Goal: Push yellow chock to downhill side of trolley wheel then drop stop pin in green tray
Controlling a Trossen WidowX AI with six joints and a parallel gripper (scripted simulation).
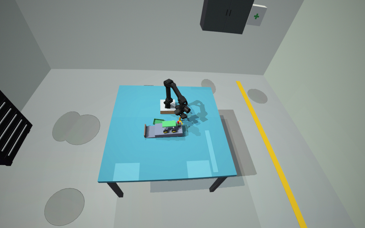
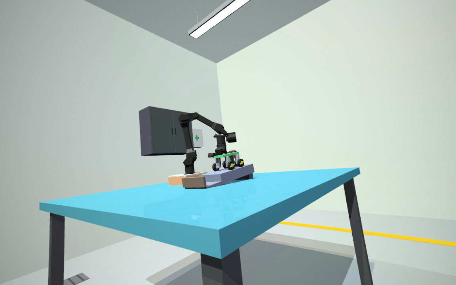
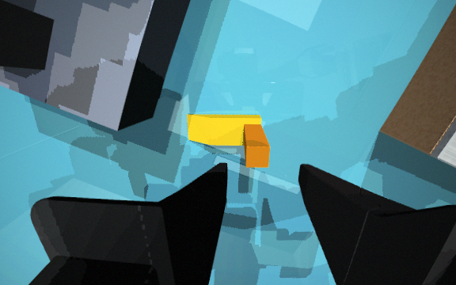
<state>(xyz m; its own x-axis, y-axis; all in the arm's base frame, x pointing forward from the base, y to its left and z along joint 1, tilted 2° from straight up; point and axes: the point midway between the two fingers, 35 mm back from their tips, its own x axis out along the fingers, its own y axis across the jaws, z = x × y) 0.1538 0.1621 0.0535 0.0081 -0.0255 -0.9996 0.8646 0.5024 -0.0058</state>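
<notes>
Now: gripper tip 60 mm above the yellow chock, 20 mm short of it and 10 mm to the right of it. Round my gripper tip: green-topped trolley 170 mm ahead, 110 mm to the right, 30 mm above; grey ramp 170 mm ahead, 110 mm to the right, 40 mm below; red-headed stop pin 140 mm ahead, 50 mm above, 10 mm to the right.
</notes>
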